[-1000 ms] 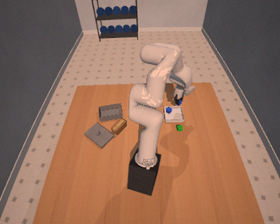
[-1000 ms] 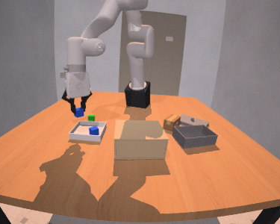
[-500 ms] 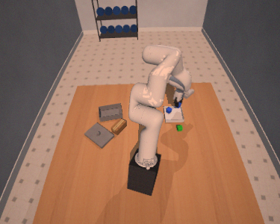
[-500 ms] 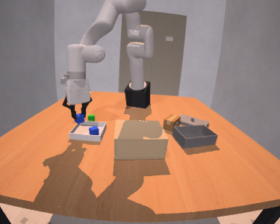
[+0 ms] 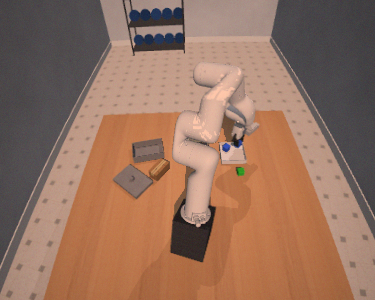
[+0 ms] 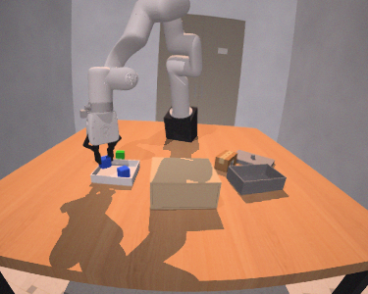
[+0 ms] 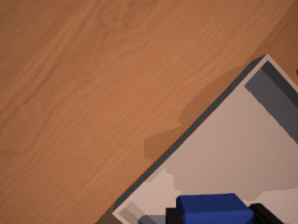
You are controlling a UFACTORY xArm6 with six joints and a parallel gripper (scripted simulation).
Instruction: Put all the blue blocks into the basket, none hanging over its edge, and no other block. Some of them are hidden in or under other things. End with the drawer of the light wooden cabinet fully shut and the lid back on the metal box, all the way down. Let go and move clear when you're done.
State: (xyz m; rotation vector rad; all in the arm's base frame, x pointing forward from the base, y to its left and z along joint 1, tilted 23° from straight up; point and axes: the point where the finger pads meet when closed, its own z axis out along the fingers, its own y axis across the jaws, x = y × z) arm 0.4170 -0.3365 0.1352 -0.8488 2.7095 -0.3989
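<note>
Right now my hand is 7 cm above the white basket, 4 cm to the right of it and 2 cm past it. Also, from my hand: green block: 17 cm behind, 7 cm below, 4 cm to the left; then drawer: 25 cm to the left, 10 cm ahead, 4 cm below; then light wooden cabinet: 24 cm to the left, 12 cm ahead, 4 cm below.
</note>
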